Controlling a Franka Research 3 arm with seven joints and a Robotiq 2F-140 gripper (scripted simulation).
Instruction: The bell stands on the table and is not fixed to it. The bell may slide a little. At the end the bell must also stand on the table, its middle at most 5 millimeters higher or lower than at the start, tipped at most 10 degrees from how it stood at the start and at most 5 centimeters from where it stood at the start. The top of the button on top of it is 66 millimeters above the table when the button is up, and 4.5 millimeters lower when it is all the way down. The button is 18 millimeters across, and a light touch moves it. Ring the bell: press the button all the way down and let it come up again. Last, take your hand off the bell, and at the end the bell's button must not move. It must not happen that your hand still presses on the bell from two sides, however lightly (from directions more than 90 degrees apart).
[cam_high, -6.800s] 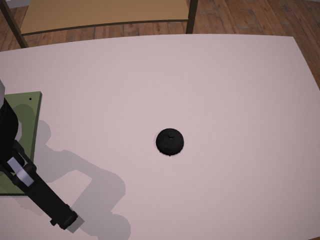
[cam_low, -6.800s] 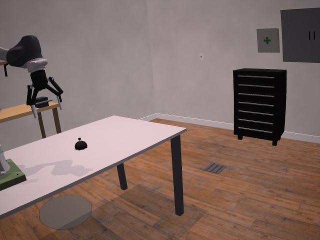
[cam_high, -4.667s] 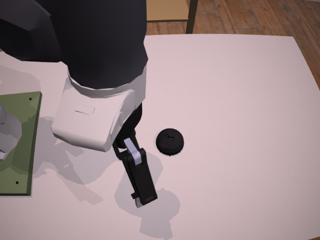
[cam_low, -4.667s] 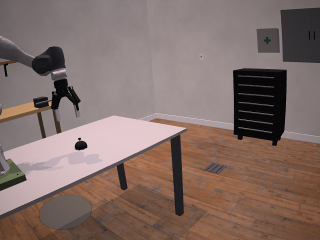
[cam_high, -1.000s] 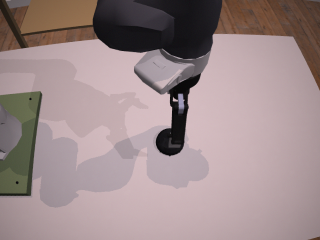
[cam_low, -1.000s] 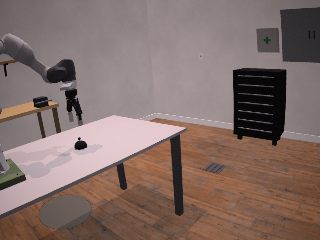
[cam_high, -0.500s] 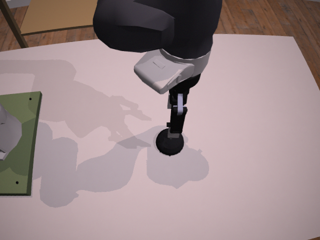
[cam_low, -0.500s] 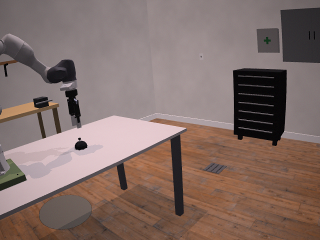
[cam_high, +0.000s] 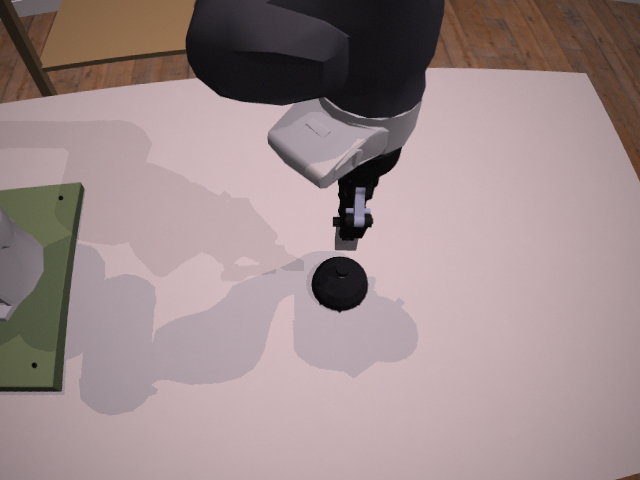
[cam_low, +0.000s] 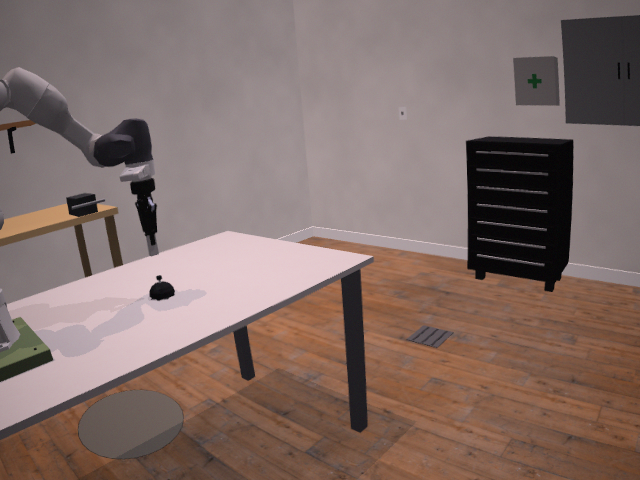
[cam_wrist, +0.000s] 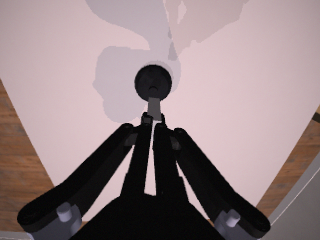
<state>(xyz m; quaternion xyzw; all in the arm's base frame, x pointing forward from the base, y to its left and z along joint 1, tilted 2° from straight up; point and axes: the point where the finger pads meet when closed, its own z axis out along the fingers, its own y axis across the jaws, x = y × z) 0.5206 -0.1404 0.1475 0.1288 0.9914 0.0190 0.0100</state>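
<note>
The button lies 110 mm below my hand. The rest, counted from my hand: black bell 130 mm below.
</note>
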